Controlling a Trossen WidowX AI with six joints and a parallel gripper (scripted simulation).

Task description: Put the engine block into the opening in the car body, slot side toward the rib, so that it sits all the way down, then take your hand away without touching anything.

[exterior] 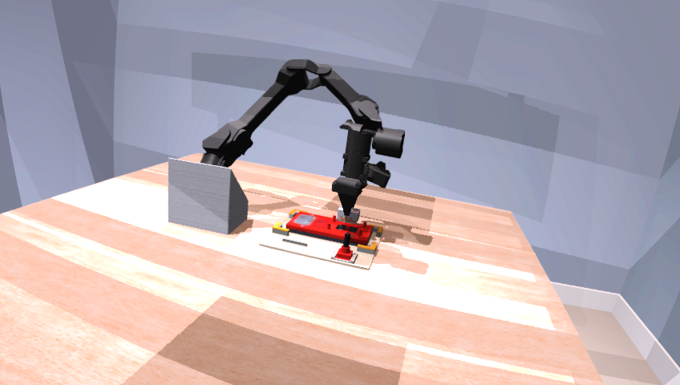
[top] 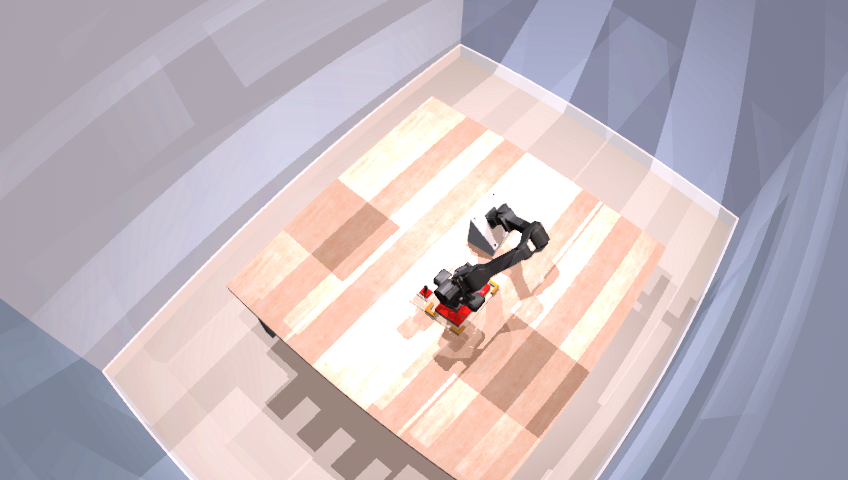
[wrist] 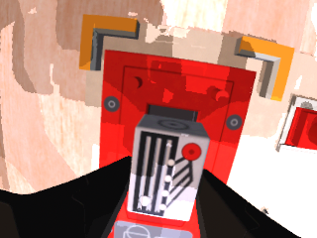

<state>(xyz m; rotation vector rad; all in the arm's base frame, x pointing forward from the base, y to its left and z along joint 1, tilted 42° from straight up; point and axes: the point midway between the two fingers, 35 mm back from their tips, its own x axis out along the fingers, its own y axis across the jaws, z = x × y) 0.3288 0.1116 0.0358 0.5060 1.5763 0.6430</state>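
My gripper tip is 1 cm above the engine block.
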